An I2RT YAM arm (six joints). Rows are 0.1 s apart.
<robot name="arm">
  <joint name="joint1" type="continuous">
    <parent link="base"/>
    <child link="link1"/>
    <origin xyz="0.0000 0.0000 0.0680" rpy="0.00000 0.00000 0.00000"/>
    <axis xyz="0 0 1"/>
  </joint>
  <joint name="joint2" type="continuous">
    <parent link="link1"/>
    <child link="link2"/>
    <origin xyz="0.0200 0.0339 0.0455" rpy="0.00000 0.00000 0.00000"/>
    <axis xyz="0 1 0"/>
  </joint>
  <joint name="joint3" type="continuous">
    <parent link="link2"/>
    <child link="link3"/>
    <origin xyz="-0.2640 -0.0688 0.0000" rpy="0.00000 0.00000 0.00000"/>
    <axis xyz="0 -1 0"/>
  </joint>
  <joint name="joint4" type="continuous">
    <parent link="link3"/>
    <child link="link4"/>
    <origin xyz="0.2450 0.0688 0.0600" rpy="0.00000 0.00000 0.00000"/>
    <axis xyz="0 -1 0"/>
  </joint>
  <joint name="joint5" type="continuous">
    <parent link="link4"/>
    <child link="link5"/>
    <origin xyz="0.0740 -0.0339 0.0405" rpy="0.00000 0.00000 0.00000"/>
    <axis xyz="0 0 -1"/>
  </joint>
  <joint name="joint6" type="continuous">
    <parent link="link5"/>
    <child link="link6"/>
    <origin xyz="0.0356 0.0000 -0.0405" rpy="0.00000 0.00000 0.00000"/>
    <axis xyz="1 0 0"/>
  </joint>
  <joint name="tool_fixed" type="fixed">
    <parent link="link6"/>
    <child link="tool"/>
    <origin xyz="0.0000 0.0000 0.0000" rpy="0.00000 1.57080 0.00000"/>
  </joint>
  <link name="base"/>
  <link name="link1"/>
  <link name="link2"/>
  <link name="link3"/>
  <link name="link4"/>
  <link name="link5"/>
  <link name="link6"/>
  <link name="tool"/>
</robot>
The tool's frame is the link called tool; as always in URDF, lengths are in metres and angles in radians. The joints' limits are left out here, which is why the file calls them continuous.
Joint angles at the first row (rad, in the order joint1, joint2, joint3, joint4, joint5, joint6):
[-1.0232, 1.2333, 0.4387, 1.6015, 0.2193, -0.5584]
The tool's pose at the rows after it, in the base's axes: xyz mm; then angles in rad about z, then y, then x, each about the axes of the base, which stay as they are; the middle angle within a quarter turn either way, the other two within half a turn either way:
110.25 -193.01 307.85 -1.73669 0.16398 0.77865
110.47 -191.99 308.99 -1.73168 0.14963 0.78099
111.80 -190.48 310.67 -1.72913 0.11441 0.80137
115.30 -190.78 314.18 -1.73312 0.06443 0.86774
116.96 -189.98 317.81 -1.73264 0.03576 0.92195
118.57 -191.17 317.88 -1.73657 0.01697 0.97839
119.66 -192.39 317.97 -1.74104 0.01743 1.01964
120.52 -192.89 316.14 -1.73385 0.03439 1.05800
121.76 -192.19 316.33 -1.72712 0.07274 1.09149
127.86 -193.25 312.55 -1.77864 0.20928 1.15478
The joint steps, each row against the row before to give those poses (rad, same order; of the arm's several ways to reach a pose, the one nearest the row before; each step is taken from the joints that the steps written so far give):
[0.0077, 0.0000, -0.0015, 0.0000, 0.0092, -0.0030]
[0.0061, -0.0046, 0.0015, -0.0015, 0.0184, -0.0001]
[0.0168, -0.0092, 0.0046, -0.0153, 0.0519, -0.0060]
[0.0261, -0.0214, 0.0199, -0.0780, 0.0905, -0.0031]
[0.0169, -0.0291, 0.0154, -0.0815, 0.0600, 0.0076]
[0.0093, -0.0154, 0.0107, -0.0735, 0.0460, 0.0138]
[0.0030, -0.0138, 0.0092, -0.0660, 0.0170, 0.0153]
[0.0016, -0.0153, 0.0016, -0.0644, -0.0014, 0.0307]
[0.0030, -0.0245, 0.0061, -0.0798, -0.0230, 0.0306]
[0.0031, -0.0231, 0.0122, -0.1437, -0.1103, 0.0017]

